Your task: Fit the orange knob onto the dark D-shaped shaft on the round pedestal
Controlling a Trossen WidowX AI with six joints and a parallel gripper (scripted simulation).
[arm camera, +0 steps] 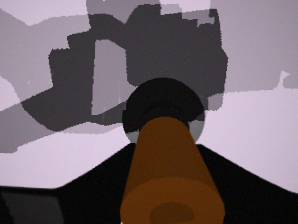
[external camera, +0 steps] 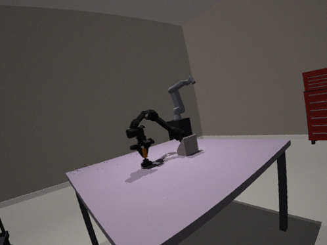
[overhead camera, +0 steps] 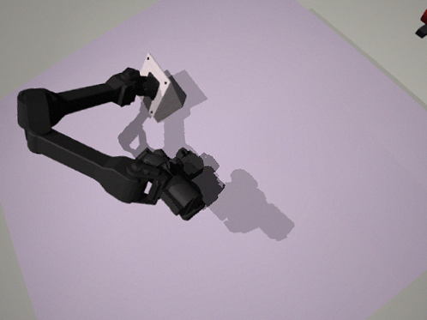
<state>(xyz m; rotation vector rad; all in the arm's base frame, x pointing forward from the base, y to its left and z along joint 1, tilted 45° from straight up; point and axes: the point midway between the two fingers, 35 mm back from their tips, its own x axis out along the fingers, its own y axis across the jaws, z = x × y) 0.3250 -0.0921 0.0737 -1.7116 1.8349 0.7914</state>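
My gripper tip is 2 cm below the orange knob. Also, from my gripper tip: dark pedestal 4 cm below.
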